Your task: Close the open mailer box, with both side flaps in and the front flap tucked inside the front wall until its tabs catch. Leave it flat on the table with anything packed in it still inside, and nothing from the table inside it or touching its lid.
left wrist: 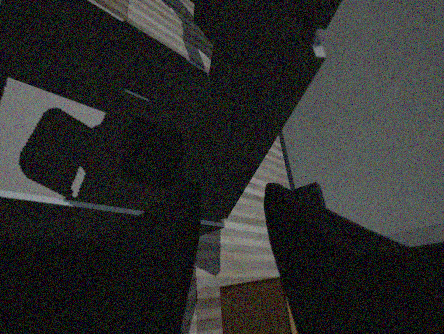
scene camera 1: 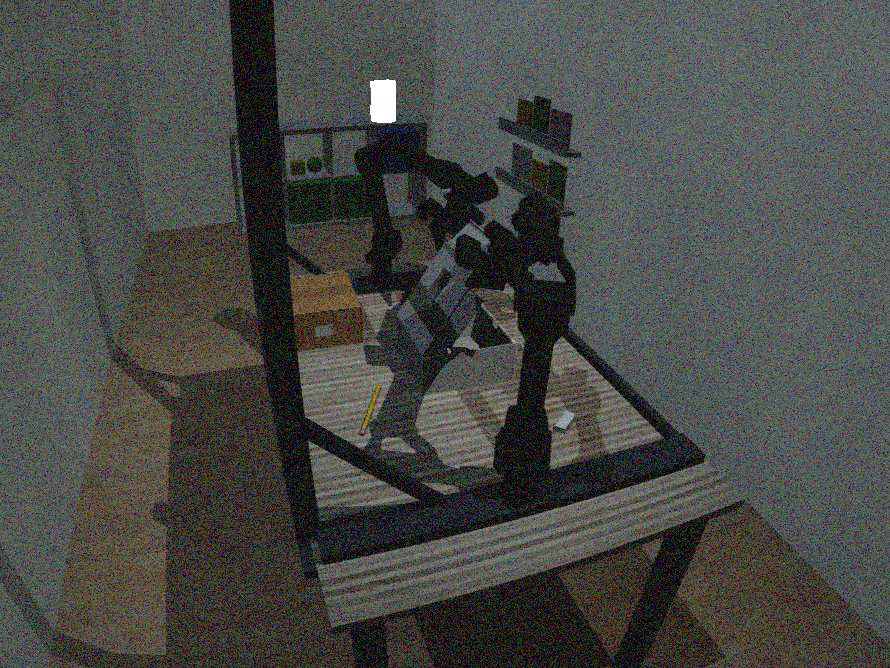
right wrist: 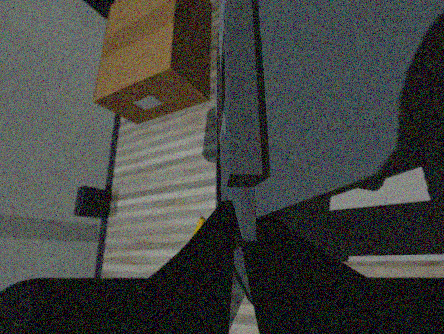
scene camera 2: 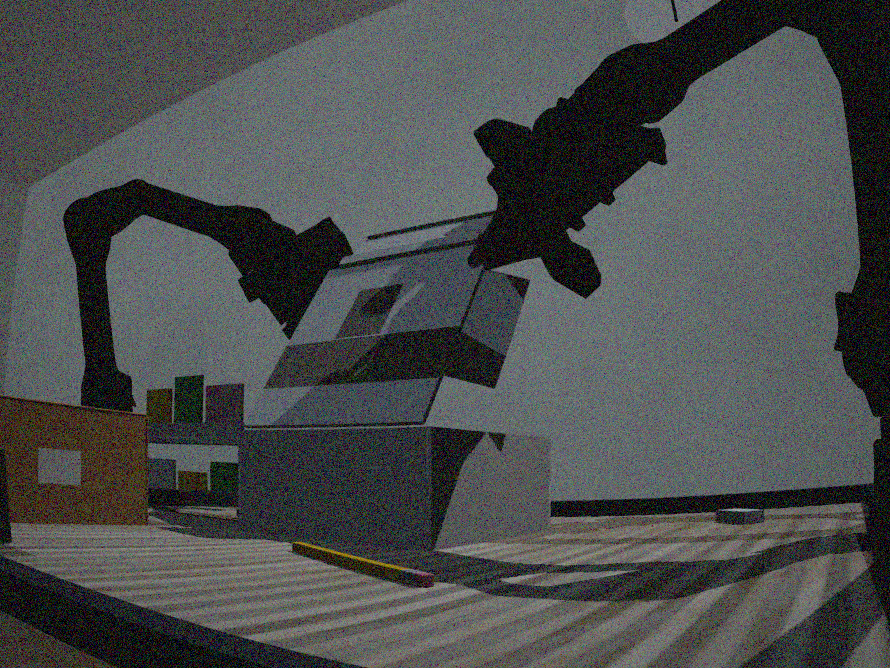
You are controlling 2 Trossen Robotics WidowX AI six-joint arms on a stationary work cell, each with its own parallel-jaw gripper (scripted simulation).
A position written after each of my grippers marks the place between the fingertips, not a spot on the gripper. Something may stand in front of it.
I see my left gripper (scene camera 2: pixel 305 318), my right gripper (scene camera 2: pixel 472 266) and an orange-brown box (right wrist: pixel 151 65).
My left gripper also shows in the left wrist view (left wrist: pixel 232 193) and in scene camera 1 (scene camera 1: pixel 443 253). My right gripper is seen too in scene camera 1 (scene camera 1: pixel 467 284) and in the right wrist view (right wrist: pixel 236 211).
